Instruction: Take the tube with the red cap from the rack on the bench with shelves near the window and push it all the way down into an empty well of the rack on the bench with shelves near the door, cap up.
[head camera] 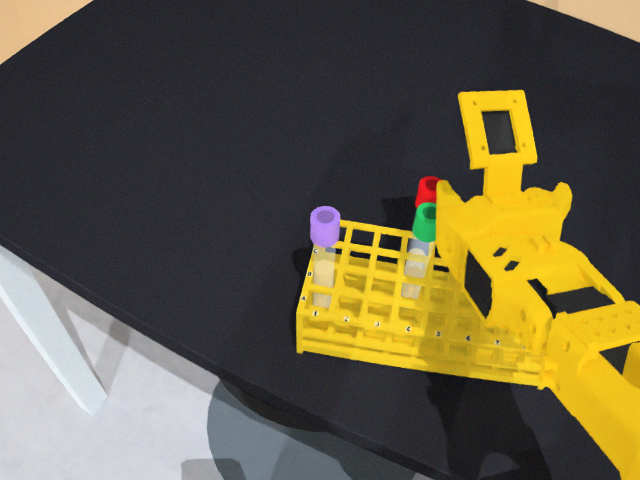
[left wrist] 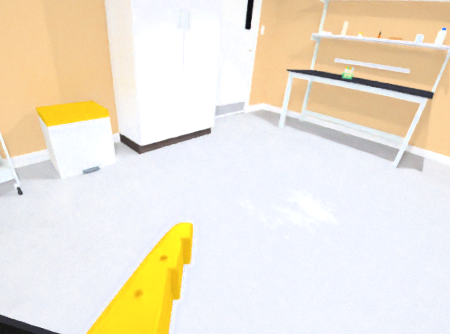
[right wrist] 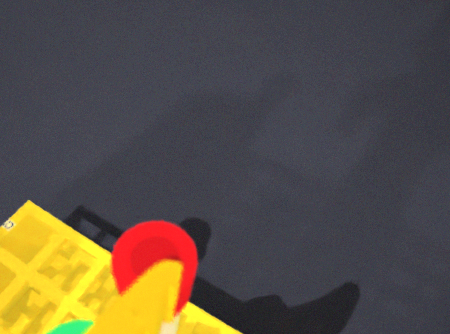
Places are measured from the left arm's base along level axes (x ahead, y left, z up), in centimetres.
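Where they show: left hand, tool point: (left wrist: 191, 238); right hand, tool point: (head camera: 445, 186) (right wrist: 179, 285).
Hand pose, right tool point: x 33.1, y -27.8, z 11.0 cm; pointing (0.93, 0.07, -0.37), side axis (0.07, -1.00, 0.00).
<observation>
After its pixels a point has its place.
The red-capped tube (head camera: 427, 193) @[x 32.9, y -26.5, z 10.6 cm] (right wrist: 155, 235) @[x 34.2, y -26.9, z 10.6 cm] stands cap up in the back row of the yellow rack (head camera: 361, 322) @[x 27.1, y -21.6, z 4.4 cm] (right wrist: 30, 275) @[x 33.9, y -21.6, z 4.4 cm], behind the green-capped tube (head camera: 424, 224) @[x 30.4, y -25.8, z 10.4 cm] (right wrist: 72, 327) @[x 31.9, y -26.0, z 10.6 cm]. My right gripper (head camera: 449, 227) (right wrist: 175, 280) is over the rack at the red cap. One jaw overlaps the cap in the right wrist view; the other is out of that picture, so it is open, with nothing gripped. The head camera hides its tips. My left gripper (left wrist: 186, 235) is open, one notched jaw showing above the floor. A small green rack (left wrist: 348, 75) @[x -292.6, y 96.0, z 2.4 cm] stands on the far bench (left wrist: 390, 86) @[x -276.2, y 136.0, z -1.3 cm].
A purple-capped tube (head camera: 324, 229) @[x 30.4, y -19.2, z 10.4 cm] stands at the yellow rack's left end. The black bench top (head camera: 155, 129) @[x 56.1, y -4.0, z -1.3 cm] surrounds the rack, its front edge running diagonally below. In the left wrist view are a white cabinet (left wrist: 170, 75) @[x -216.1, y -76.4, z -10.0 cm], a yellow-lidded bin (left wrist: 80, 142) @[x -151.7, y -122.3, z -52.8 cm] and a shelf (left wrist: 380, 41) @[x -325.5, y 133.2, z 42.5 cm] with bottles.
</observation>
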